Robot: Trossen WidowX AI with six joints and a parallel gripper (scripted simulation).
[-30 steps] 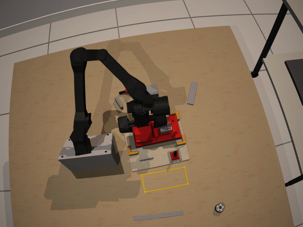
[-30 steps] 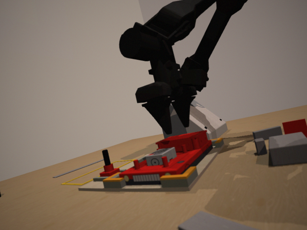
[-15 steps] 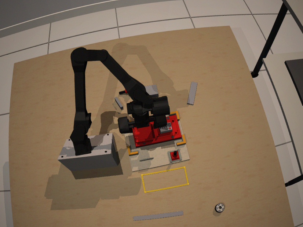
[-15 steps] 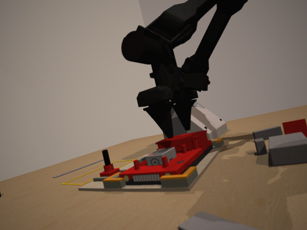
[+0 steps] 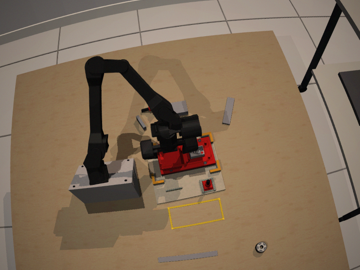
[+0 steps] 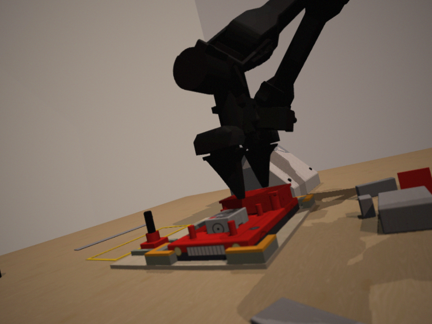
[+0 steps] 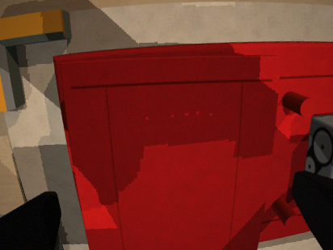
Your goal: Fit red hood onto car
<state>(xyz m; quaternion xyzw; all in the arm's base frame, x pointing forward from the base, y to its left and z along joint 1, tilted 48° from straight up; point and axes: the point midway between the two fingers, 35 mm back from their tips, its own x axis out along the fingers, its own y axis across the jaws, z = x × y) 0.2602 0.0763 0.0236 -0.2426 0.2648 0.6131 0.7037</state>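
Now: the red hood 10 mm below my gripper tip. The rest, counted from my gripper tip: grey wedge (150 mm to the left, 40 mm below, 40 mm ahead); grey engine block (100 mm ahead, 30 mm below); grey strip (380 mm to the right, 50 mm below, 40 mm behind).
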